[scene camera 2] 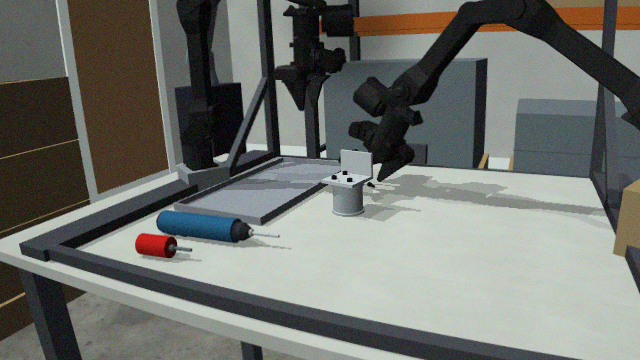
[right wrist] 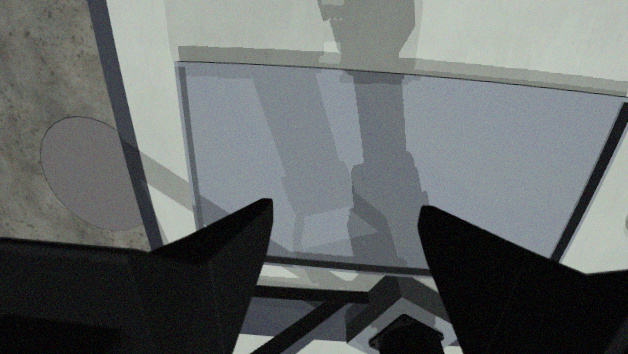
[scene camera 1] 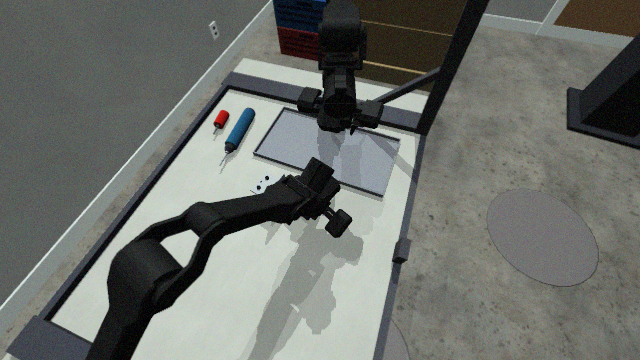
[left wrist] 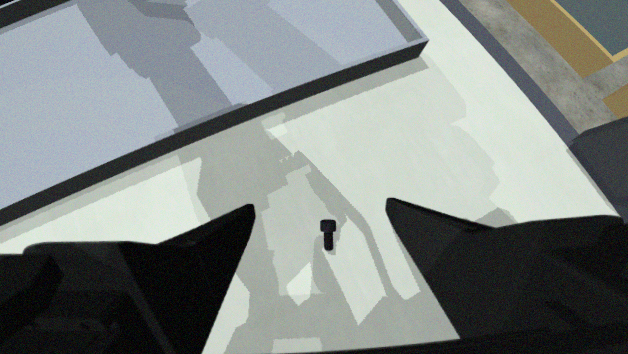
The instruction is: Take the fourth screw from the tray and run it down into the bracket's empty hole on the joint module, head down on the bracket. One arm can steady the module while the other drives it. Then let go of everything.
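Places are measured from the left arm's base along level axes (x ahead, y left, z up), in metres.
Pixels of known places: left gripper, between the fingertips: (scene camera 2: 364,185) (scene camera 1: 328,206) (left wrist: 320,207); right gripper, between the fingertips: (scene camera 2: 307,108) (right wrist: 346,212) (scene camera 1: 339,131); right arm's base, origin of its link: (scene camera 2: 202,166) (right wrist: 405,338).
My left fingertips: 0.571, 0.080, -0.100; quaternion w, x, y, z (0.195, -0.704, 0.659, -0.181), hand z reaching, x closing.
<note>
For each thing: its middle in the pictures, then the offset to it from my left fingertips, as dx, dy, dz.
- joint module, middle of its body: (scene camera 2: 347,195) -0.097, +0.131, +0.031
- white L-shaped bracket, middle of its body: (scene camera 2: 347,169) (scene camera 1: 267,182) -0.097, +0.131, +0.081
- loose black screw, middle of its body: (left wrist: 328,235) (scene camera 2: 371,185) -0.017, -0.005, +0.003
- grey tray, middle of its body: (right wrist: 391,187) (left wrist: 148,37) (scene camera 2: 274,183) (scene camera 1: 327,147) +0.140, +0.152, +0.007
- blue driver, middle of its body: (scene camera 2: 215,228) (scene camera 1: 236,136) -0.050, +0.383, +0.019
- short red driver, middle of its body: (scene camera 2: 166,246) (scene camera 1: 219,123) -0.061, +0.473, +0.016
The joint module (scene camera 2: 348,201) is a grey cylinder standing on the table, topped by a white L-shaped bracket (scene camera 2: 356,162) (scene camera 1: 263,184) with three black screw heads; my left arm partly covers it in scene camera 1. A loose black screw (left wrist: 328,234) (scene camera 2: 370,185) lies on its side on the table, outside the grey tray (scene camera 1: 285,135) (scene camera 2: 240,197) (left wrist: 75,90) (right wrist: 475,150). My left gripper (left wrist: 320,207) is open and empty, above the table, with the screw showing between its fingertips in its wrist view. My right gripper (right wrist: 346,212) (scene camera 2: 306,107) is partly open and empty, high over the tray.
A blue driver (scene camera 1: 241,127) (scene camera 2: 197,226) and a short red driver (scene camera 1: 221,119) (scene camera 2: 156,245) lie beside the tray. A dark frame (scene camera 2: 240,297) borders the table. A dark upright post (scene camera 1: 452,55) stands at the table's corner near my right arm.
</note>
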